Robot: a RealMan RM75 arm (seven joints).
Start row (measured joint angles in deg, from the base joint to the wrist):
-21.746, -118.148, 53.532, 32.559, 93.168, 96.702, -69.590
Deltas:
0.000, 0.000, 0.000, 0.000, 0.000, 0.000, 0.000
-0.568, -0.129, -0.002, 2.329, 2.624, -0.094, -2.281
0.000, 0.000, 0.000, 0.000, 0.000, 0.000, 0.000
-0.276, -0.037, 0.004, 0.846, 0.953, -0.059, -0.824
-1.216, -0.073, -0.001, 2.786, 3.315, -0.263, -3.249
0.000, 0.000, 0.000, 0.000, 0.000, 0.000, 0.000
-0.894, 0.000, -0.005, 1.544, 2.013, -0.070, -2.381
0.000, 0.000, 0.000, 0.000, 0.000, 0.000, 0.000
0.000, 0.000, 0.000, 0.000, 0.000, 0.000, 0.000
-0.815, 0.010, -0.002, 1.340, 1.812, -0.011, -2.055
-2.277, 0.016, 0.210, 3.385, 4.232, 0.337, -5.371
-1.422, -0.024, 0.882, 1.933, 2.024, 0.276, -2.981
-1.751, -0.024, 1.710, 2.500, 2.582, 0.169, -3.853
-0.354, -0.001, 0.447, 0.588, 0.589, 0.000, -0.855
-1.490, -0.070, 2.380, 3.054, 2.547, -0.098, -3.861
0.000, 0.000, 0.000, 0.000, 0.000, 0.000, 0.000
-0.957, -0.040, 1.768, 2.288, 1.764, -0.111, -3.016
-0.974, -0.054, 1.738, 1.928, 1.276, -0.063, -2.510
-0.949, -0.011, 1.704, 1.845, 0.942, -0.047, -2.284
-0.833, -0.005, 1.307, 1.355, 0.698, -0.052, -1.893
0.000, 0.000, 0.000, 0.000, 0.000, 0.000, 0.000
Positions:
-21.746, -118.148, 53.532, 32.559, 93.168, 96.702, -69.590
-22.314, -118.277, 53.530, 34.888, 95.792, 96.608, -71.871
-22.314, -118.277, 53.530, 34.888, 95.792, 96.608, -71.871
-22.590, -118.314, 53.534, 35.734, 96.745, 96.549, -72.695
-23.806, -118.387, 53.533, 38.520, 100.060, 96.286, -75.944
-23.806, -118.387, 53.533, 38.520, 100.060, 96.286, -75.944
-24.700, -118.387, 53.528, 40.064, 102.073, 96.216, -78.325
-24.700, -118.387, 53.528, 40.064, 102.073, 96.216, -78.325
-24.700, -118.387, 53.528, 40.064, 102.073, 96.216, -78.325
-25.515, -118.377, 53.526, 41.404, 103.885, 96.205, -80.380
-27.792, -118.361, 53.736, 44.789, 108.117, 96.542, -85.751
-29.214, -118.385, 54.618, 46.722, 110.141, 96.818, -88.732
-30.965, -118.409, 56.328, 49.222, 112.723, 96.987, -92.585
-31.319, -118.410, 56.775, 49.810, 113.312, 96.987, -93.440
-32.809, -118.480, 59.155, 52.864, 115.859, 96.889, -97.301
-32.809, -118.480, 59.155, 52.864, 115.859, 96.889, -97.301
-33.766, -118.520, 60.923, 55.152, 117.623, 96.778, -100.317
-34.740, -118.574, 62.661, 57.080, 118.899, 96.715, -102.827
-35.689, -118.585, 64.365, 58.925, 119.841, 96.668, -105.111
-36.522, -118.590, 65.672, 60.280, 120.539, 96.616, -107.004
-36.522, -118.590, 65.672, 60.280, 120.539, 96.616, -107.004

